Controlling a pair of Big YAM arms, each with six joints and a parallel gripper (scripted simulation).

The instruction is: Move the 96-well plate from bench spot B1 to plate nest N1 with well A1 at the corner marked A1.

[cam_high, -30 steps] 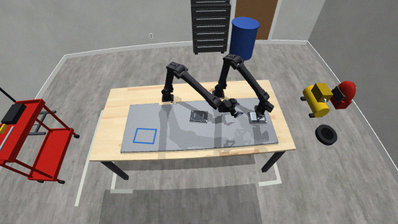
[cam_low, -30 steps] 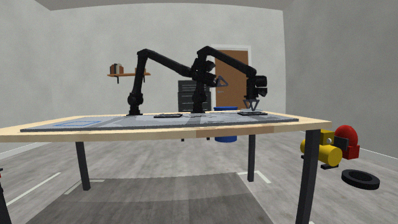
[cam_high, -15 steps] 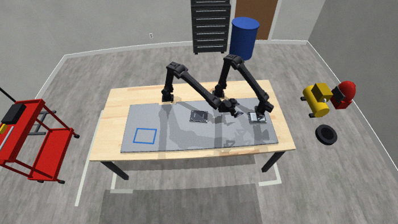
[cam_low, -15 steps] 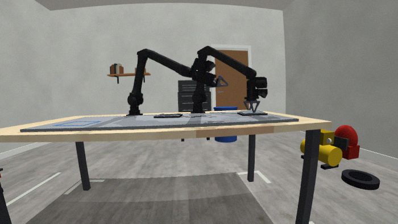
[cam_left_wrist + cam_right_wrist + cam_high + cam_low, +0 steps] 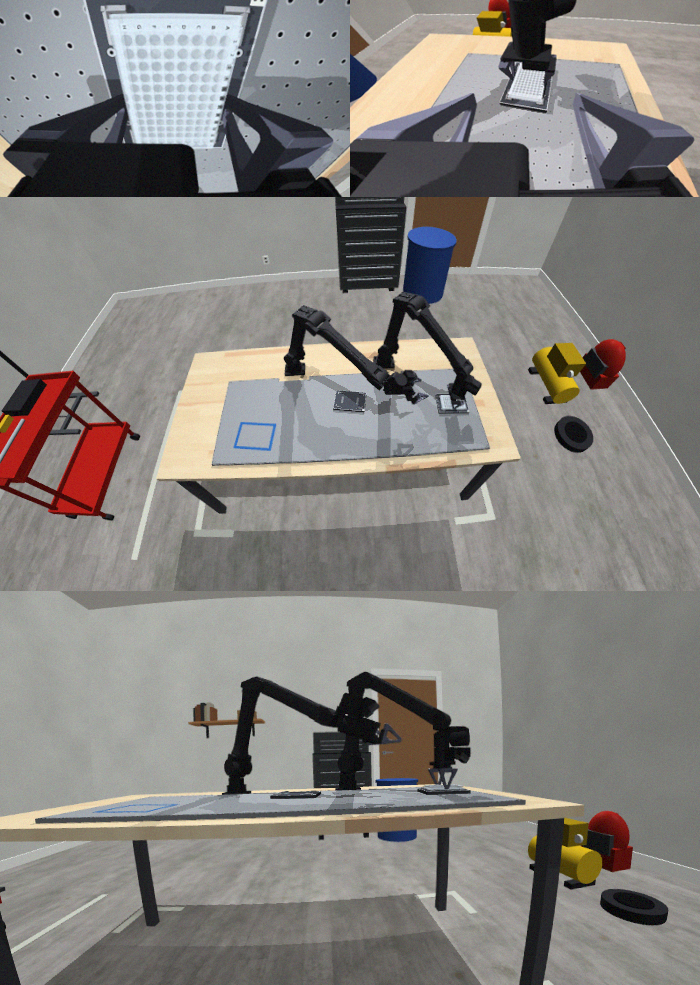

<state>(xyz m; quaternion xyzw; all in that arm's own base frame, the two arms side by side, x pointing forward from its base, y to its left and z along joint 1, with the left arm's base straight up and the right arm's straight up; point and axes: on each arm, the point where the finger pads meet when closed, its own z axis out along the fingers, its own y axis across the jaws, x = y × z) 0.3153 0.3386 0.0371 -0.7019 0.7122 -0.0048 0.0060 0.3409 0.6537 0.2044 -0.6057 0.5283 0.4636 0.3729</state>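
Note:
Right now the white 96-well plate is right at my left hand.

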